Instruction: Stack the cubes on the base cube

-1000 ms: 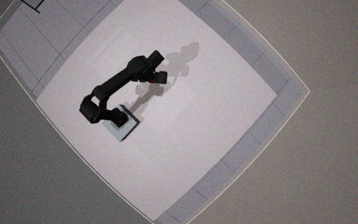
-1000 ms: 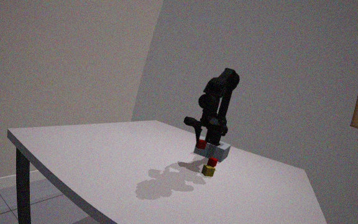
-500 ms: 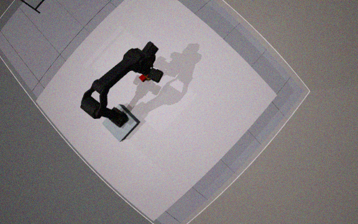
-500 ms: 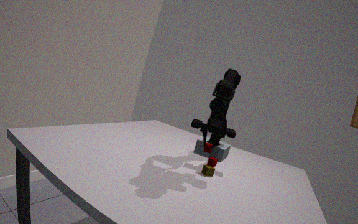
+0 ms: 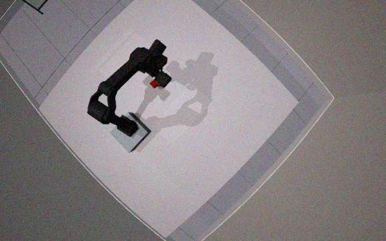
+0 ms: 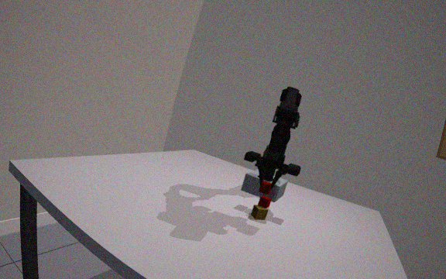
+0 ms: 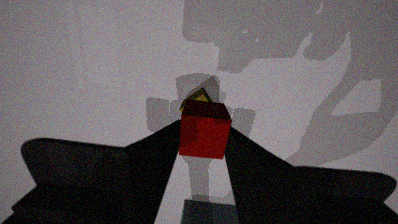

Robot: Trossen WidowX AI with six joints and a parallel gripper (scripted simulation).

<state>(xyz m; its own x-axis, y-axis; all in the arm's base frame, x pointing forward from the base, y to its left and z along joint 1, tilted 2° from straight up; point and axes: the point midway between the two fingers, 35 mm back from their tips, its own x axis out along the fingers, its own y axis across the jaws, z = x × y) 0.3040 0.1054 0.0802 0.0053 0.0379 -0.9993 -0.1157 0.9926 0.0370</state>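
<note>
Now: the yellow cube 10 cm below my gripper tip and 2 cm behind it.
</note>
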